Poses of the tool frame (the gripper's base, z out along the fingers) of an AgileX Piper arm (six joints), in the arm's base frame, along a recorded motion.
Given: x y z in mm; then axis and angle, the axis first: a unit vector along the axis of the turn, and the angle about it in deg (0 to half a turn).
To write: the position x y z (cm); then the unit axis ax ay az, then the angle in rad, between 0 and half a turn. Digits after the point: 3 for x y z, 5 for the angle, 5 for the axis.
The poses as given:
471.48 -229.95 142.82 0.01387 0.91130 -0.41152 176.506
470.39 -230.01 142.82 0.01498 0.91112 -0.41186 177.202
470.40 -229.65 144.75 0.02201 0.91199 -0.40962 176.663
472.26 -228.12 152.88 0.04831 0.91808 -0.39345 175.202
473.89 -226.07 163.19 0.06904 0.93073 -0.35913 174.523
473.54 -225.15 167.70 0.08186 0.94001 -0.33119 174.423
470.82 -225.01 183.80 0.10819 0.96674 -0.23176 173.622
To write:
47.148 -22.995 14.282 0.01387 0.91130 -0.41152 3.08061
47.039 -23.001 14.282 0.01498 0.91112 -0.41186 3.09276
47.040 -22.965 14.475 0.02201 0.91199 -0.40962 3.08335
47.226 -22.812 15.288 0.04831 0.91808 -0.39345 3.05785
47.389 -22.607 16.319 0.06904 0.93073 -0.35913 3.04600
47.354 -22.515 16.770 0.08186 0.94001 -0.33119 3.04426
47.082 -22.501 18.380 0.10819 0.96674 -0.23176 3.03028

